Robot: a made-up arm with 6 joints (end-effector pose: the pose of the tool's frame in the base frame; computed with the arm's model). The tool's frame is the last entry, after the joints.
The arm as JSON. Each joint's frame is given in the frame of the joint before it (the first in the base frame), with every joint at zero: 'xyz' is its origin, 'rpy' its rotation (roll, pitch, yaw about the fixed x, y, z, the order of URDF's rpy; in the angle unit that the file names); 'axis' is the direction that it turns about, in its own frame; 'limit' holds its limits. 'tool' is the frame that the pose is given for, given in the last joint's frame.
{
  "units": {
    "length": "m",
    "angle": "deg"
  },
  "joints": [
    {
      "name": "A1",
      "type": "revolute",
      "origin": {
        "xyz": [
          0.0,
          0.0,
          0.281
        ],
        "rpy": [
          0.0,
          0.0,
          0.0
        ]
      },
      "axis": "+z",
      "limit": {
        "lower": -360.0,
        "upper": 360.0
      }
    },
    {
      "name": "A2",
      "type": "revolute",
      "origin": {
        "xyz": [
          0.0,
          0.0,
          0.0
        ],
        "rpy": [
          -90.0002,
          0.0,
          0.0
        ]
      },
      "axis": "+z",
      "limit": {
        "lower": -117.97,
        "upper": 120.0
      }
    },
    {
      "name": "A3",
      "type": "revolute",
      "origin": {
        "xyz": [
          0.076,
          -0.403,
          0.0
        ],
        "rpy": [
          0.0,
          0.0,
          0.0
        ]
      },
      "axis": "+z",
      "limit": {
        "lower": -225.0,
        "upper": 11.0
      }
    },
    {
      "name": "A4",
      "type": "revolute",
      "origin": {
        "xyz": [
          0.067,
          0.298,
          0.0
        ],
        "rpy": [
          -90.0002,
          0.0,
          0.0
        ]
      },
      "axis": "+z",
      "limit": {
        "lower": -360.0,
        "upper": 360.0
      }
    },
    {
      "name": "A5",
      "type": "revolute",
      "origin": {
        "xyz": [
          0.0,
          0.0,
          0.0
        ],
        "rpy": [
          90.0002,
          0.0,
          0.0
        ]
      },
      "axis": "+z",
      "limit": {
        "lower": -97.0,
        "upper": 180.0
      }
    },
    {
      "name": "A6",
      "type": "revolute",
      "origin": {
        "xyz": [
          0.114,
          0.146,
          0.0
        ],
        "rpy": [
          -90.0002,
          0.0,
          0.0
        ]
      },
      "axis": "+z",
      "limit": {
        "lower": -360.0,
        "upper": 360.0
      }
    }
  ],
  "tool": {
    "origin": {
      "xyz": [
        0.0,
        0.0,
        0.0
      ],
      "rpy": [
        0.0,
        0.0,
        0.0
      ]
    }
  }
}
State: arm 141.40 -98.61 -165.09 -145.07 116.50 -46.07
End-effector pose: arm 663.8 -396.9 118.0 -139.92 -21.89 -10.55
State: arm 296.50 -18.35 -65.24 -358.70 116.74 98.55
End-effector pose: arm 121.7 -234.9 536.2 26.03 -162.63 -47.32
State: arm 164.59 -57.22 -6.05 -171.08 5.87 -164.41
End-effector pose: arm -95.6 10.5 331.4 -38.41 -104.13 5.15
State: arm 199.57 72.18 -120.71 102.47 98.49 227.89
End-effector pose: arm -669.0 -404.9 150.5 69.51 -49.52 88.97
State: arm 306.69 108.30 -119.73 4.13 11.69 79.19
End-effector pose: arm 351.7 -481.9 -343.1 -66.36 166.52 0.69
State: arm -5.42 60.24 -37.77 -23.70 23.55 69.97
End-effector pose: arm 306.5 -10.4 -67.9 133.85 -62.00 -51.48
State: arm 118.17 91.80 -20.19 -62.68 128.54 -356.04
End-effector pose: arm 91.4 177.9 116.0 -56.01 14.80 -22.87
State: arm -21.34 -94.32 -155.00 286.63 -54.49 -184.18
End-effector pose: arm -607.3 427.6 316.6 -4.60 -111.64 -103.82
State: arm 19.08 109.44 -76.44 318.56 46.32 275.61
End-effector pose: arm 130.5 26.3 -354.0 -26.02 -119.83 80.31
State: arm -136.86 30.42 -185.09 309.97 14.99 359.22
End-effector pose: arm -230.2 -291.7 1062.1 17.76 -32.15 -9.96
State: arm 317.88 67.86 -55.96 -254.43 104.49 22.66
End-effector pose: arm 432.7 -170.7 -24.6 3.33 82.56 53.19
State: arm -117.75 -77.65 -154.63 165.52 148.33 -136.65
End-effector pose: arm 367.2 604.6 398.3 11.91 -171.71 33.76
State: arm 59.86 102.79 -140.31 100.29 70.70 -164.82
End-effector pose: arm 276.3 672.0 -190.6 -25.07 -101.36 -52.36
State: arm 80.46 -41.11 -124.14 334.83 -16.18 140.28
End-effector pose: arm -112.8 -285.7 1079.3 -2.12 -6.49 16.43
